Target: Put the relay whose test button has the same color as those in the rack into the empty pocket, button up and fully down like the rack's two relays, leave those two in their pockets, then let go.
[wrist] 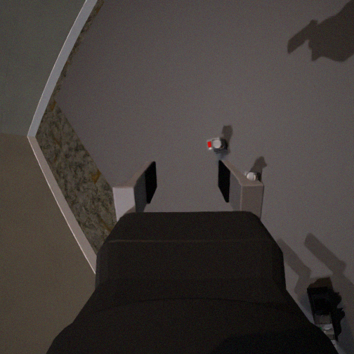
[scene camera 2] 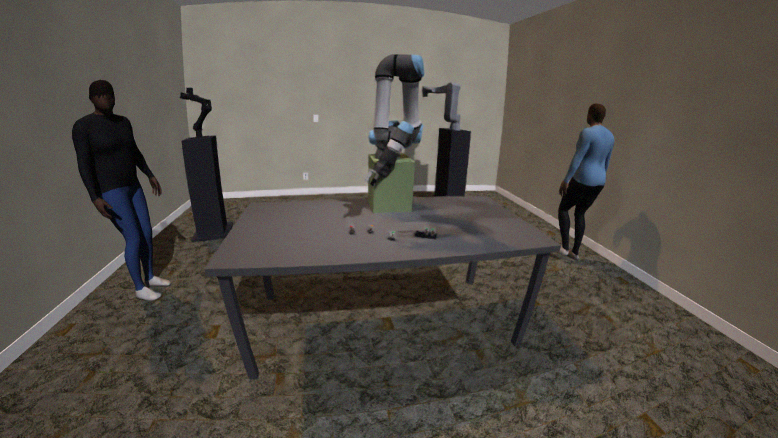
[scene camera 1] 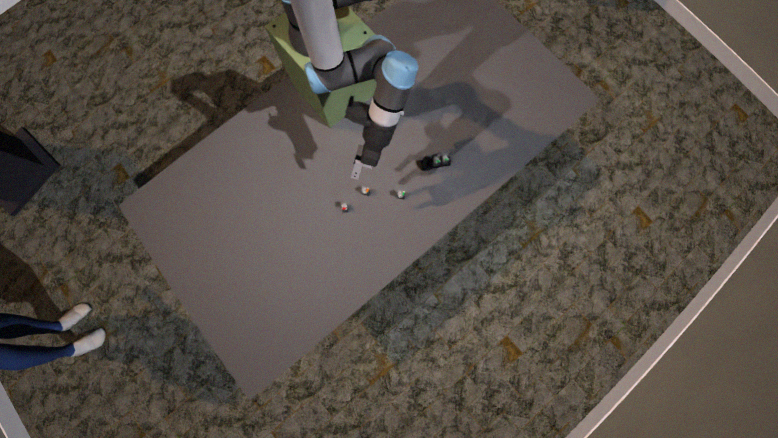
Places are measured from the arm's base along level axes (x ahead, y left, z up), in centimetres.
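Where they show: gripper, fingertip midpoint: [scene camera 2: 368,183] [scene camera 1: 355,170].
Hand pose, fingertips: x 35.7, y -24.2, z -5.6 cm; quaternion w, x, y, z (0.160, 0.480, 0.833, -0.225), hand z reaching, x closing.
After its pixels a point has its place.
The black rack [scene camera 1: 425,163] @(x 46.5, y -0.4, z -31.2 cm) [scene camera 2: 418,234] @(x 48.5, y -2.0, z -30.2 cm) [wrist: 320,296] stands on the table with two green-button relays in it; the pocket at its left end in the first scene view looks empty. A loose relay with a green button [scene camera 1: 401,194] @(x 47.5, y -16.4, z -27.3 cm) [scene camera 2: 391,235] @(x 48.2, y -16.7, z -28.7 cm) stands left of the rack; it does not show in the wrist view. An orange-button relay [scene camera 1: 365,190] @(x 36.6, y -23.2, z -27.3 cm) [scene camera 2: 370,229] @(x 37.6, y -23.7, z -29.0 cm) and a red-button relay [scene camera 1: 344,207] @(x 34.7, y -32.6, z -27.4 cm) [scene camera 2: 351,230] @(x 35.7, y -33.1, z -29.1 cm) [wrist: 217,145] stand farther left. Another relay [wrist: 253,176] shows partly behind the right finger. My gripper [scene camera 1: 361,169] @(x 35.7, y -24.2, z -5.6 cm) [scene camera 2: 372,178] @(x 35.7, y -24.2, z -5.6 cm) [wrist: 186,173] is open, empty and high above the table, tilted.
The grey table [scene camera 1: 261,261] @(x 23.1, y -66.1, z -31.6 cm) [scene camera 2: 304,250] @(x 45.7, y -58.5, z -31.5 cm) carries these things. The green robot pedestal [scene camera 1: 304,76] @(x 4.0, y -10.8, z -4.6 cm) [scene camera 2: 391,190] @(x 11.1, y -1.3, z -17.7 cm) stands at its back edge. Two people [scene camera 2: 114,152] [scene camera 2: 593,157] stand away from the table, and two dark pedestals [scene camera 2: 204,184] [scene camera 2: 451,163] bear other arms behind it.
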